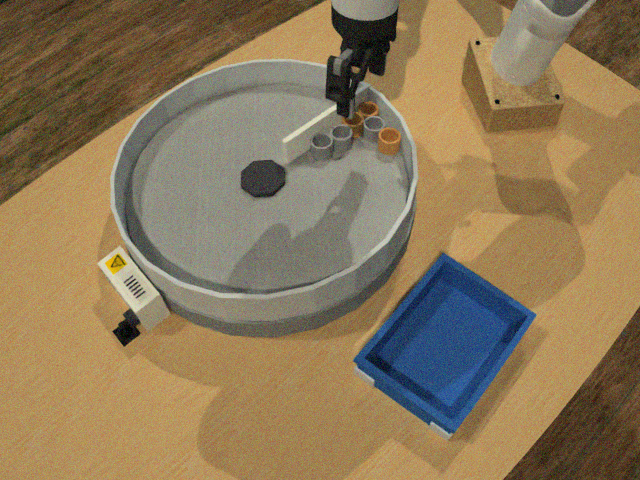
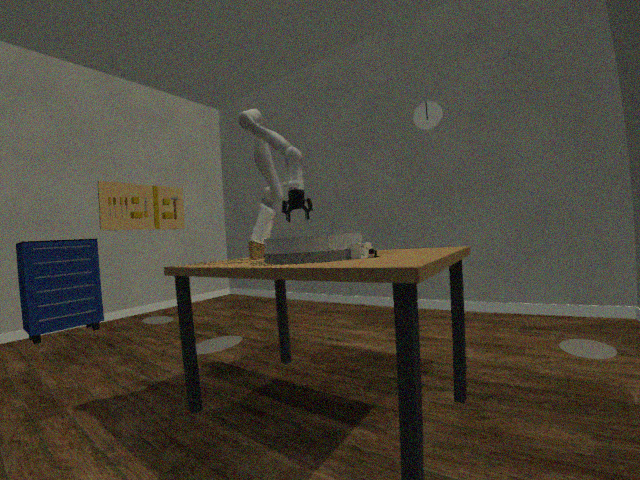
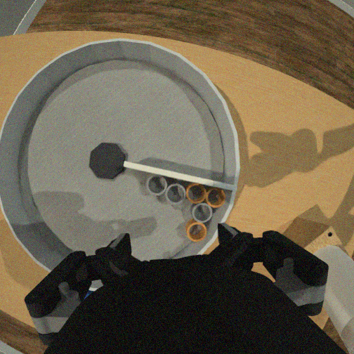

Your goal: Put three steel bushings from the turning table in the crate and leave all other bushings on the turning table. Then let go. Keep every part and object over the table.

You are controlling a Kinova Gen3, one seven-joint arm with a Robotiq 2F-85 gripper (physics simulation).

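Frame: origin at the arm's base, x ahead, y left, z up, level; millimetres.
Seen in the pictures: gripper, fingertip midpoint: point(image 1: 361, 93) point(image 2: 297, 221); arm's base, link origin: point(image 1: 516, 62) point(image 2: 259, 243).
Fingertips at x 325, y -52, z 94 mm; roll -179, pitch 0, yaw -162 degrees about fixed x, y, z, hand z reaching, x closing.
Pixels of each thing's top centre, then the offset from my fingertips to it. "spot": a spot on its surface instead.
- turning table, top centre: point(image 1: 262, 176) dy -64, dx +127, dz -116 mm
- second steel bushing, top centre: point(image 1: 341, 132) dy -35, dx +2, dz -99 mm
- third steel bushing, top centre: point(image 1: 374, 123) dy -15, dx -45, dz -99 mm
- orange bushing, top centre: point(image 1: 389, 135) dy +17, dx -43, dz -99 mm
- blue crate, top centre: point(image 1: 450, 337) dy +273, dx +121, dz -127 mm
- pale divider, surface spot: point(image 1: 310, 131) spot: dy -59, dx +39, dz -88 mm
- dark hub, top centre: point(image 1: 262, 176) dy -64, dx +127, dz -116 mm
- white box, surface spot: point(image 1: 135, 286) spot: dy -47, dx +359, dz -118 mm
The turning table point(image 1: 196, 206) point(image 3: 115, 105) holds three grey steel bushings and three orange bushings, all upright beside the pale divider. One steel bushing point(image 1: 321, 152) point(image 3: 157, 194) is nearest the hub, a second steel bushing point(image 1: 340, 150) point(image 3: 175, 203) is beside it, and a third steel bushing point(image 1: 373, 135) point(image 3: 202, 221) is among the orange bushings. Two orange bushings are by the divider; another orange bushing point(image 1: 389, 147) point(image 3: 196, 240) is nearer the rim. My gripper point(image 1: 361, 93) point(image 2: 298, 219) point(image 3: 174, 238) is open and empty, above the bushings' side of the turning table. The blue crate point(image 1: 403, 396) is empty.
The pale divider point(image 1: 310, 131) point(image 3: 170, 173) runs from the dark hub point(image 1: 262, 178) point(image 3: 107, 160) to the high grey rim. A white box point(image 1: 135, 286) with a warning label stands against the outer wall. The arm's wooden base block point(image 1: 522, 116) is at the upper right.
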